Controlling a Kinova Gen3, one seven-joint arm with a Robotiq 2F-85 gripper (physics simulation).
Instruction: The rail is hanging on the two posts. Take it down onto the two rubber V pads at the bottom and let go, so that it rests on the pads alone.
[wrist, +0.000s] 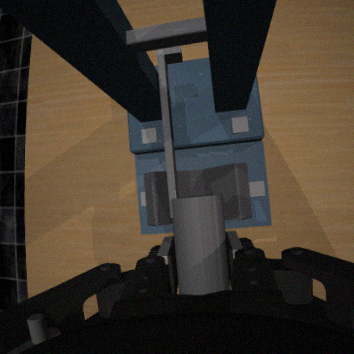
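My gripper is shut on the thick grey round part of the rail at the bottom centre of the wrist view. The rail's thin grey bar runs from beside that part up the view to a small squared end. This end shows just below a grey crosspiece by the two dark posts; I cannot tell whether they touch. A dark grey V pad lies beyond the round part, which overlaps its near edge in the view. The second pad cannot be made out.
The pad is on a blue base plate, beside a raised blue block with pale square patches. The posts slant across the top of the view. The wooden table top lies around the base. A black tiled surface is beyond its left edge.
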